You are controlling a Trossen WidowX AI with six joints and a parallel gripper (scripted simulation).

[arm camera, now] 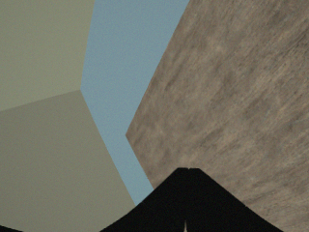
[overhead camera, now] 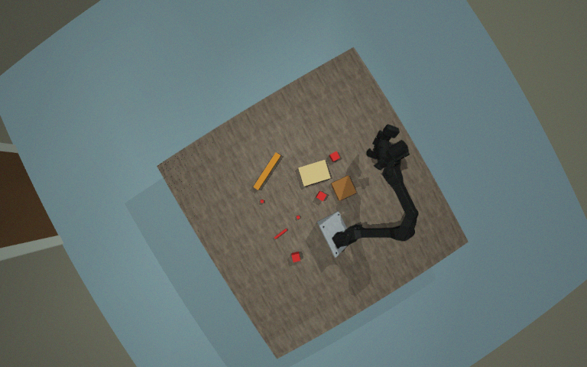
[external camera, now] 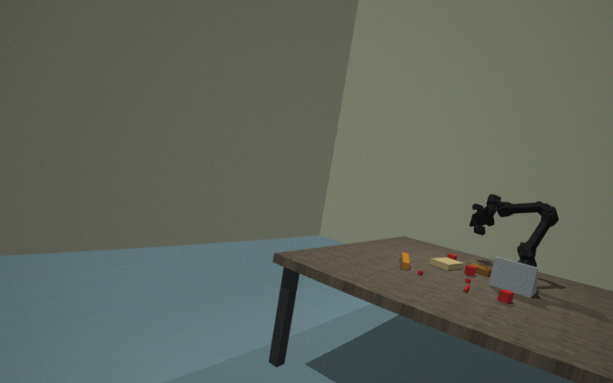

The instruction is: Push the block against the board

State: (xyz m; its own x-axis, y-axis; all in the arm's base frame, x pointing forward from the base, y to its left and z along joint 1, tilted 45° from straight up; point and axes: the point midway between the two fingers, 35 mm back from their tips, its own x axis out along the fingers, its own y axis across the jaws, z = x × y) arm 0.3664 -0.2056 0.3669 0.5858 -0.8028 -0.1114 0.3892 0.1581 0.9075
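My gripper tip is now 17 cm past the brown square block, 25 cm to the right of it and 18 cm above it. From my gripper tip the other things lie so: red stick: 22 cm behind, 67 cm to the left, 19 cm below; then board: 2 cm behind, 35 cm to the left, 18 cm below; then long orange bar: 11 cm ahead, 57 cm to the left, 18 cm below.
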